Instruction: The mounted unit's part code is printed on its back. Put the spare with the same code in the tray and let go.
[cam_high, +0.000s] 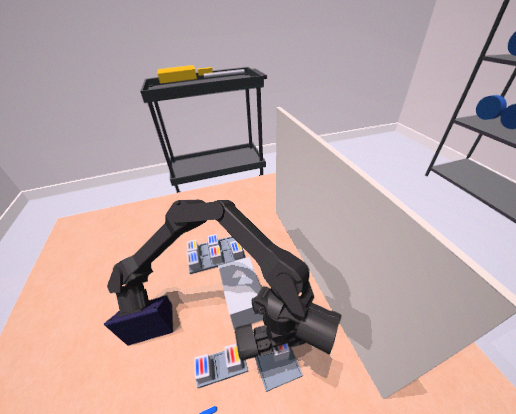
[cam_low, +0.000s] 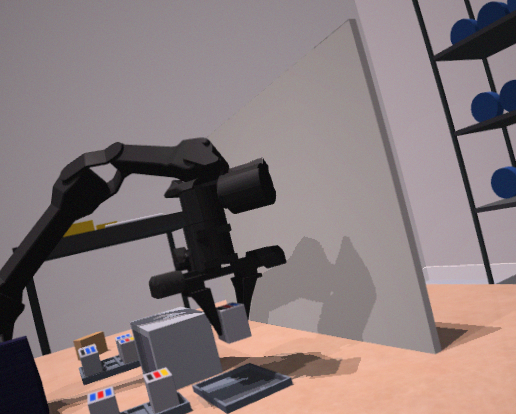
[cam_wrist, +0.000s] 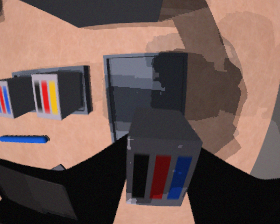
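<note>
The tray is 80 mm below my gripper tip and 10 mm behind it. Round my gripper tip: rack (150 mm behind, 70 mm below, 10 mm to the left); tall grey panel (200 mm to the left, 180 mm ahead, 140 mm above); mounted unit (190 mm to the left, 60 mm behind, 30 mm below).
</note>
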